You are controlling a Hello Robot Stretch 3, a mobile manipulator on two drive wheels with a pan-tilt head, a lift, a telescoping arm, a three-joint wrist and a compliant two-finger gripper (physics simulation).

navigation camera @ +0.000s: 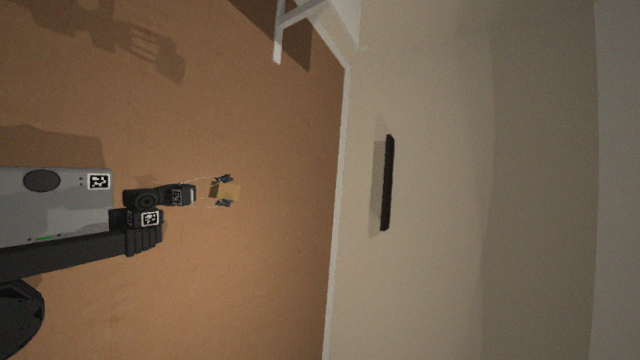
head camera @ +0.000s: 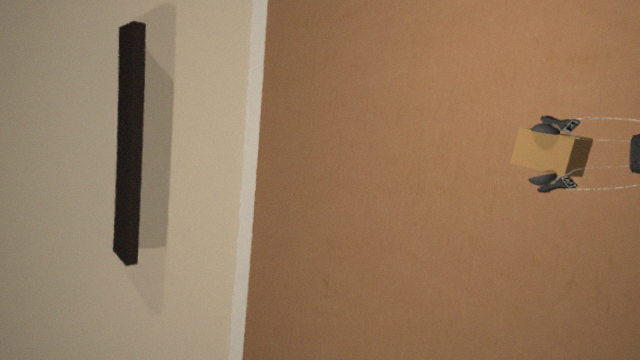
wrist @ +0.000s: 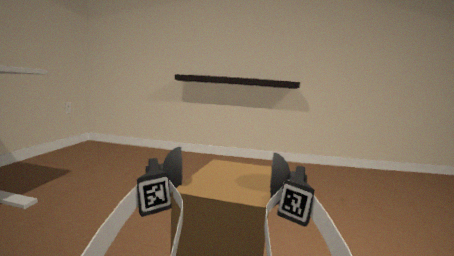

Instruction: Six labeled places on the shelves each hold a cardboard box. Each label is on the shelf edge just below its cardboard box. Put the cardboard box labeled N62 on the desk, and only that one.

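A tan cardboard box (head camera: 537, 157) (navigation camera: 231, 192) (wrist: 222, 225) is held between the two dark fingertips of my gripper (head camera: 544, 154) (navigation camera: 225, 190) (wrist: 226, 167). The gripper is shut on it, with a fingertip pad at each side, and holds it above the brown floor. No label shows on the box, so these views do not tell which one it is. The labeled shelves do not show. Part of a white piece of furniture with a leg (navigation camera: 277, 42) shows at the top of the navigation view; I cannot tell for certain whether it is the desk.
A dark wall shelf (head camera: 131, 145) (navigation camera: 387, 182) (wrist: 237, 81) is fixed to the beige wall beyond the gripper. A white baseboard (head camera: 246, 175) (navigation camera: 337, 200) (wrist: 250, 154) runs below it. At the left of the wrist view are a white horizontal edge (wrist: 22, 71) and a white foot (wrist: 20, 200).
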